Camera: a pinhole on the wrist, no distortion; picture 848 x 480 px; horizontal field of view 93.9 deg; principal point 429.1 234.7 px. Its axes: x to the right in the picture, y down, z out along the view. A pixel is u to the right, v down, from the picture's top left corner.
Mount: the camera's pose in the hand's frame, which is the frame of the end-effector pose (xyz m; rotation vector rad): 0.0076 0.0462 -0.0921 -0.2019 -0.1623 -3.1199
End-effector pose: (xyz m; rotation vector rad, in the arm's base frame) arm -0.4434 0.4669 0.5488 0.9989 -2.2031 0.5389
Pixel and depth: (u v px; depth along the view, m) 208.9 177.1 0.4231
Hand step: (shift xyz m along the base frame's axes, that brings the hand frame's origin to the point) -0.3770 -0.2250 -0.0109
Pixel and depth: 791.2 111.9 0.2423
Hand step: -0.0873 0.0835 -0.2606
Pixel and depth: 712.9 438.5 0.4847
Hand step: 0.0746 -0.2295 -0.4965
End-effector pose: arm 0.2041 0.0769 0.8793 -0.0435 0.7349 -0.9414
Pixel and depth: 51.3 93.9 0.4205
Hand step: 0.4914 -0.2650 -0.1406
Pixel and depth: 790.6 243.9 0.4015
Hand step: 0.1514 0.1780 0.4098
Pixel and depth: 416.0 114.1 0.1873
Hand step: 0.1522 0.0234 0.0033
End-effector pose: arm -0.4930 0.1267 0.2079 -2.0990 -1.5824 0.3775
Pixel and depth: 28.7 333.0 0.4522
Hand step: -0.0111 0.5644 -0.2159
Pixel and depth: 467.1 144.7 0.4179
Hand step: 0.0022 0.0453 -0.3629
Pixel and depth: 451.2 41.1 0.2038
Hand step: 0.0936 0.0049 -0.1714
